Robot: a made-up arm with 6 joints. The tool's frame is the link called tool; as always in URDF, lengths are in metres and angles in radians.
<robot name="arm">
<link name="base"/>
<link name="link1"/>
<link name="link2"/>
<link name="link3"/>
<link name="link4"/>
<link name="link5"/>
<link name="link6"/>
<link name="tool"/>
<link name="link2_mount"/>
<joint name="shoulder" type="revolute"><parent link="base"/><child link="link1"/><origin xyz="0.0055 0.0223 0.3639"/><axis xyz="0 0 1"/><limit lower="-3.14" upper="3.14"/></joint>
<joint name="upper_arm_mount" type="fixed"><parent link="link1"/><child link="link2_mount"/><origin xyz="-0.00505 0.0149 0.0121"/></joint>
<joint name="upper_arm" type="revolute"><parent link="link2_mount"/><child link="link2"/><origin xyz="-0.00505 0.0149 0.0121"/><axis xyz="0 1 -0.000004"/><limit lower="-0.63" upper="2"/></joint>
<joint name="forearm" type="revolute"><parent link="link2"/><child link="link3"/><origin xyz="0.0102 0.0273 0.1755"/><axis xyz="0 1 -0.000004"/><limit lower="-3.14" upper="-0.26"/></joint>
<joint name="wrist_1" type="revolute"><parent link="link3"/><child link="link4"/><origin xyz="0.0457 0.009 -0.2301"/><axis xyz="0 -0.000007 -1"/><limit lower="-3.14" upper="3.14"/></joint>
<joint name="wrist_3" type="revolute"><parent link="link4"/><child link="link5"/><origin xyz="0.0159 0.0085 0.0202"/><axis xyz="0 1 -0.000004"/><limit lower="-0.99" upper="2.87"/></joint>
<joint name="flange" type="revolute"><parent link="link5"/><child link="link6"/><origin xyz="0.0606 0.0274 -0.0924"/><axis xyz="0 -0.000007 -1"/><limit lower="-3.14" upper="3.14"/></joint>
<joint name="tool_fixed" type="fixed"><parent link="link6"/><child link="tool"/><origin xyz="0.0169 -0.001 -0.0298" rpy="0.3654 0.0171 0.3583"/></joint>
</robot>
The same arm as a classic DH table. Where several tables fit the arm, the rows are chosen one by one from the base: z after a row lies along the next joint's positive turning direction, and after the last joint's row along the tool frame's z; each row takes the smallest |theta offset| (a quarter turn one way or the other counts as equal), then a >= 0, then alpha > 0; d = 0 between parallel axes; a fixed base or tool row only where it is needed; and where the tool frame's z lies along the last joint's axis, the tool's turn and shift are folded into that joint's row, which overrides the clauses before.
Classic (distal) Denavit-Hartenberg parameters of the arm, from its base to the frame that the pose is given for. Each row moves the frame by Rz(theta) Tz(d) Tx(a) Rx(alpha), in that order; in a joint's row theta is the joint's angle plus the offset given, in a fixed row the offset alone. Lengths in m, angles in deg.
base (fixed): a 0.023; alpha 0; d 0; theta offset 76.15
shoulder: a -0.0101; alpha -90; d 0.3881; theta offset -76.15
upper_arm: a 0.1758; alpha 0; d 0; theta offset -86.67
forearm: a 0.0457; alpha -90; d 0.0661; theta offset 86.67
wrist_1: a 0.0159; alpha 90; d 0.2099; theta offset 0
wrist_3: a 0.0606; alpha -90; d 0.0359; theta offset 0
flange: a 0.0152; alpha -159.04; d 0.1419; theta offset -23.09
tool (fixed): a 0; alpha 0; d 0.0211; theta offset -2.74
Joint limits (deg, base to tool): -179.91..179.91 -36.1..114.59 -179.91..-14.9 -179.91..179.91 -56.72..164.44 -179.91..179.91

